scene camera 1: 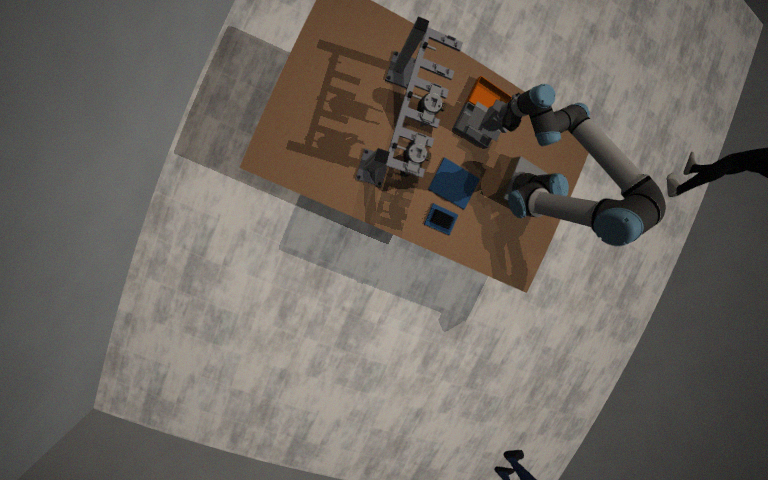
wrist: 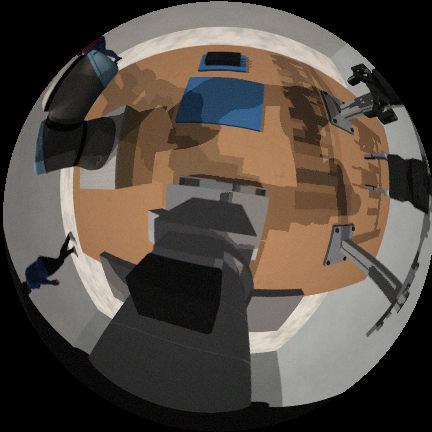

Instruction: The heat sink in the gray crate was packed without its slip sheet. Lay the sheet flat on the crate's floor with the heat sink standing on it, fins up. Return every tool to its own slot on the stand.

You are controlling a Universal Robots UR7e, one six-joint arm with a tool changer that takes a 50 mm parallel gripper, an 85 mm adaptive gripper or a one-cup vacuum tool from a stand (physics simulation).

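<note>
The vacuum tool is on the arm, over the gray crate. It holds the pale gray slip sheet flat under its cup. The tool and sheet hide most of the crate's inside, and I cannot tell how high the sheet is above its floor. The cup itself is hidden. The black heat sink stands fins up on the small blue tray, away from the crate.
An orange bin adjoins the crate. A flat blue mat lies between crate and small tray. The tool stand bears two parked tools. The robot's gray base block is beside the blue mat.
</note>
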